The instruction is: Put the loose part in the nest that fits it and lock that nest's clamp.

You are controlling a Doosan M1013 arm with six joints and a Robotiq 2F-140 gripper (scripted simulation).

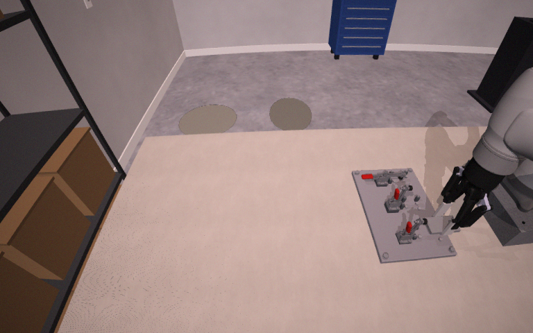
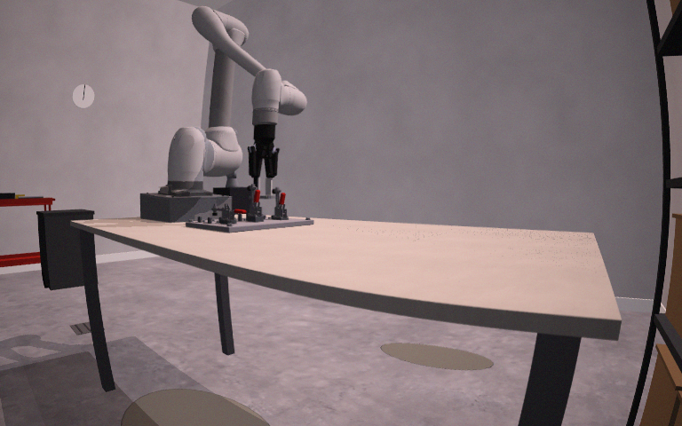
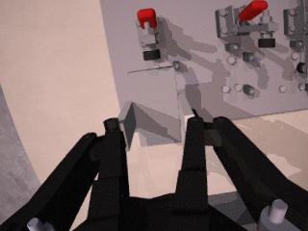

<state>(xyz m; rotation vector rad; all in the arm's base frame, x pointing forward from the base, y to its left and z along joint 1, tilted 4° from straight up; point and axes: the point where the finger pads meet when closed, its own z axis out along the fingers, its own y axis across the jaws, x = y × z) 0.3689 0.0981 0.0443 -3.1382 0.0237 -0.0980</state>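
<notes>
Right now the loose part is 30 mm below my hand. The rest, counted from my hand: grey fixture plate: 60 mm ahead, 110 mm to the right, 110 mm below; toggle clamp: 80 mm ahead, 230 mm to the right, 70 mm below.
</notes>
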